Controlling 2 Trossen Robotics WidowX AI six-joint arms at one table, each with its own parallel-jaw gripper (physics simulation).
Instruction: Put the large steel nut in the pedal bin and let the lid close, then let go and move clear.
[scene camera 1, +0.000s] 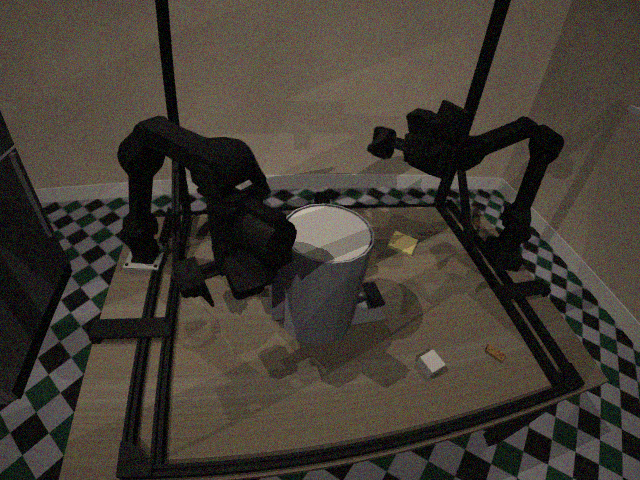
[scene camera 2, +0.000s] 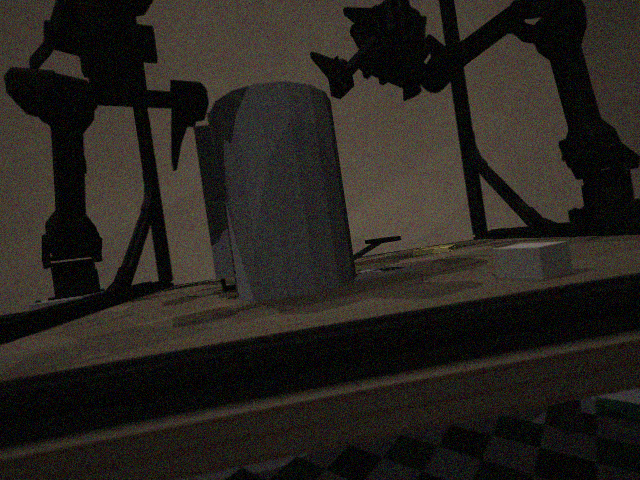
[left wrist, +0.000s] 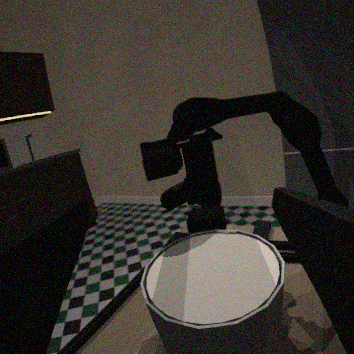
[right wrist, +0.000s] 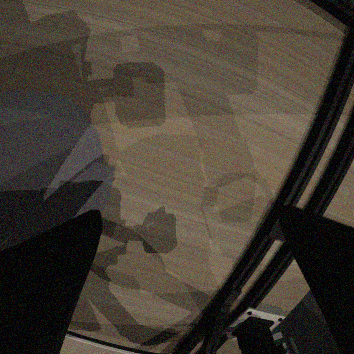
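Seen in the pictures: left gripper, fingertip midpoint: (scene camera 1: 387, 154) (scene camera 2: 326, 34) (left wrist: 182, 202); right gripper, fingertip midpoint: (scene camera 2: 132, 171) (right wrist: 192, 217); left arm's base at its link origin: (scene camera 1: 506, 247) (scene camera 2: 610, 204); right arm's base at its link origin: (scene camera 1: 145, 254) (scene camera 2: 77, 295) (right wrist: 252, 327).
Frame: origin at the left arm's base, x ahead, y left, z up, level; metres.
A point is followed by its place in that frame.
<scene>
The grey pedal bin (scene camera 1: 323, 295) @(x 0.542, y 0.400, z 0.123 m) (scene camera 2: 285, 190) @(x 0.524, y 0.395, z 0.078 m) (left wrist: 225, 337) @(x 0.497, y 0.255, z 0.187 m) stands mid-table with its white lid (scene camera 1: 330, 233) @(x 0.548, y 0.323, z 0.204 m) (left wrist: 214, 277) @(x 0.541, y 0.302, z 0.204 m) shut. Its black pedal (scene camera 1: 372, 293) @(x 0.431, y 0.269, z 0.004 m) (scene camera 2: 377, 241) @(x 0.433, y 0.301, z 0.001 m) sticks out at its right foot. I see no steel nut in any view. My right gripper (scene camera 1: 223, 290) @(x 0.691, y 0.439, z 0.125 m) (right wrist: 192, 217) @(x 0.691, y 0.439, z 0.125 m) is open and empty, low beside the bin's left side; the bin's wall (right wrist: 35, 133) @(x 0.581, y 0.395, z 0.067 m) fills the left of its wrist view. My left gripper (scene camera 1: 382, 143) @(x 0.469, y 0.241, z 0.337 m) (scene camera 2: 332, 71) is open and empty, high above the table's back right, facing the bin.
A yellow flat square (scene camera 1: 403, 242) @(x 0.333, y 0.013, z -0.037 m) lies behind the bin to the right. A pale grey block (scene camera 1: 431, 363) @(x 0.291, y 0.424, z -0.019 m) and a small orange piece (scene camera 1: 495, 352) @(x 0.113, y 0.364, z -0.040 m) lie at the front right. A black frame (scene camera 1: 494, 286) @(x 0.067, y 0.147, z -0.032 m) runs round the wooden table (scene camera 1: 318, 419) @(x 0.512, y 0.566, z -0.047 m), with uprights at the back.
</scene>
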